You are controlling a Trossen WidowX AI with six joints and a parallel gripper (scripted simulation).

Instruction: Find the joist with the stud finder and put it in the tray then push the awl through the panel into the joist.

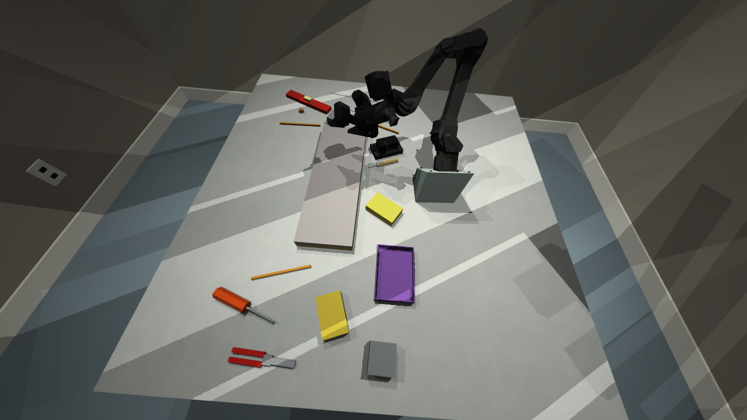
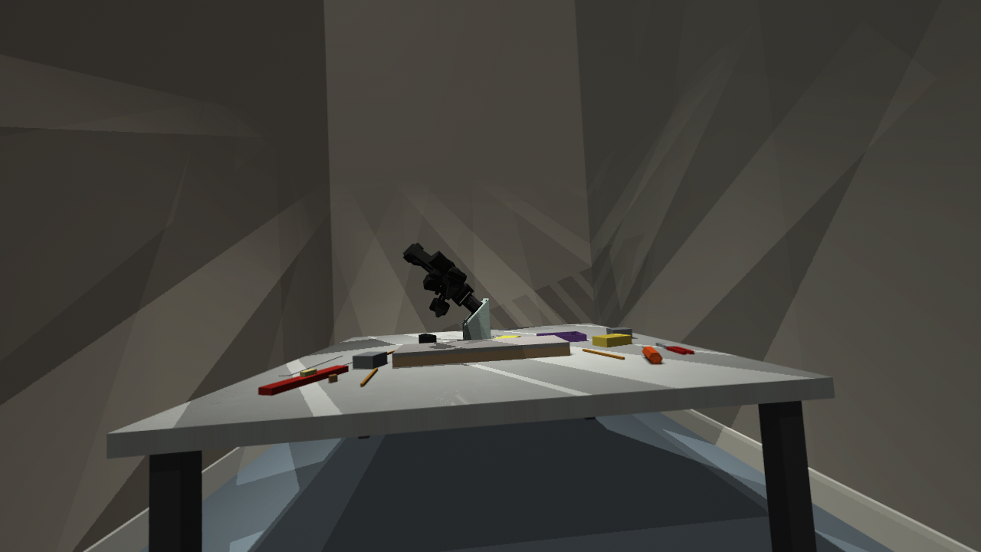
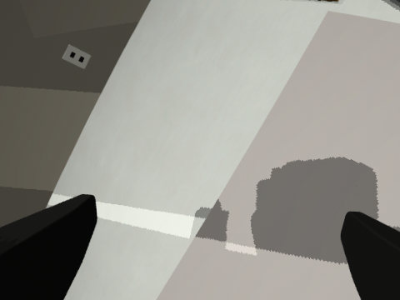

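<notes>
My gripper tip is 190 mm past the stud finder, 60 mm to the left of it and 110 mm above it. The rest, counted from my gripper tip: awl 150 mm behind, 20 mm to the left, 150 mm below; then purple tray 190 mm behind, 450 mm to the left, 140 mm below; then red level 180 mm ahead, 340 mm to the right, 140 mm below.
</notes>
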